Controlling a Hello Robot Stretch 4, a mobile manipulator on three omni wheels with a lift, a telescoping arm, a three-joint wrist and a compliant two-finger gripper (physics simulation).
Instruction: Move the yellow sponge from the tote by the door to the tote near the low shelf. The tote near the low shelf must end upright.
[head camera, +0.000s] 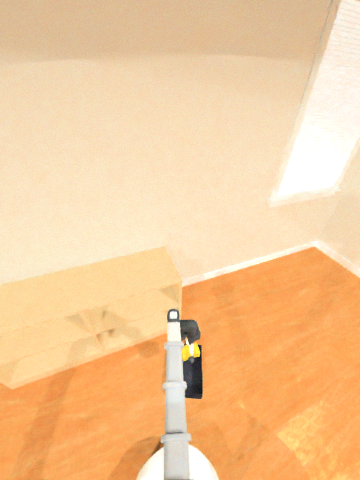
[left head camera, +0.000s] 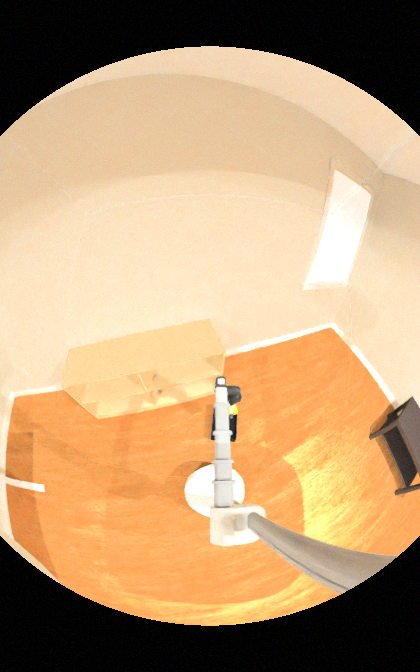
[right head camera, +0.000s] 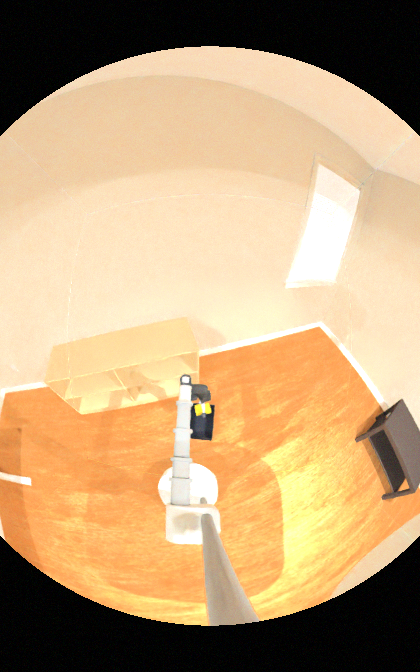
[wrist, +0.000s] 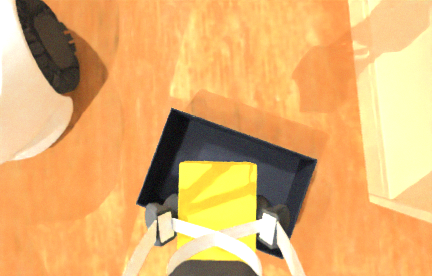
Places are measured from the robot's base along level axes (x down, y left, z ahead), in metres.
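Pixels of known places: gripper, fingertip midpoint: (head camera: 189, 352) (left head camera: 228, 411) (wrist: 217, 210).
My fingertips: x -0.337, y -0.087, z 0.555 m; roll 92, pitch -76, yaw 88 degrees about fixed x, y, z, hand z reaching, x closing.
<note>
For each thing: its middle in the pictures, then the offset to it from my fingertips.
- yellow sponge, body centre: (wrist: 217, 219) (head camera: 189, 351) (left head camera: 229, 410) dx -0.013, dy -0.005, dz +0.001 m
- dark tote, body centre: (wrist: 225, 179) (head camera: 187, 369) (left head camera: 223, 422) dx +0.314, dy +0.000, dz +0.013 m
The yellow sponge (wrist: 217, 187) (head camera: 187, 352) (left head camera: 233, 409) (right head camera: 203, 409) is squeezed between the two fingertips of my gripper (wrist: 217, 210), which is shut on it. In the wrist view the sponge overlaps the middle and lower part of a dark tote (wrist: 240, 132) (head camera: 194, 387) (left head camera: 231, 433) (right head camera: 202, 430). This tote stands upright on the floor near the low shelf, with its open side up. Sponge and gripper hang over the tote; their exact height above it is hard to tell. The sponge hides part of the tote's inside and near rim. The tote by the door does not show.
The low wooden shelf (head camera: 100, 287) (left head camera: 145, 345) (right head camera: 125, 340) (wrist: 400, 120) stands against the wall, close beyond the tote. My white base (wrist: 30, 110) (left head camera: 196, 492) is on the tote's other side. A dark brown table (left head camera: 406, 432) (right head camera: 397, 435) stands at the right.
</note>
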